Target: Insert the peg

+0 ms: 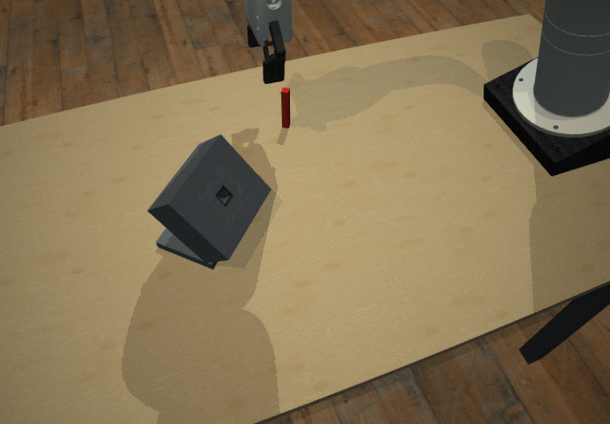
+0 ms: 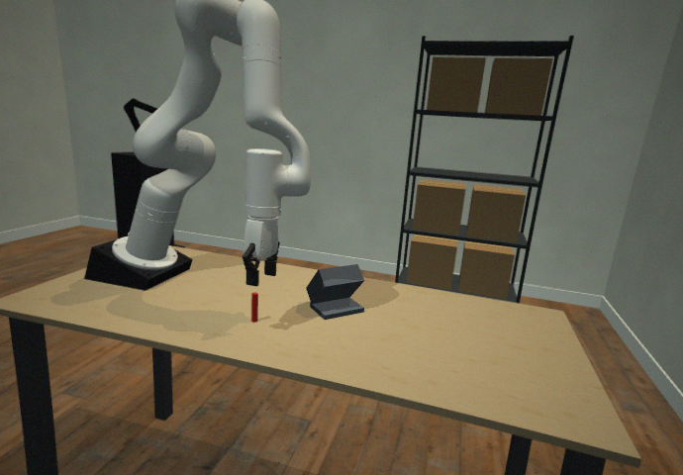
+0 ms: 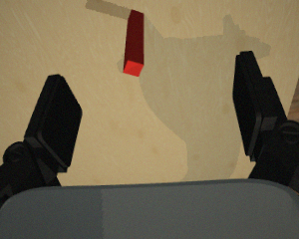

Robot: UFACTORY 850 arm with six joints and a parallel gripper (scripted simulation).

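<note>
My gripper is now 100 mm above the red peg, 30 mm past it and 10 mm to the right of it. Round my hand: grey base (200 mm to the left, 130 mm below, 130 mm ahead).
</note>
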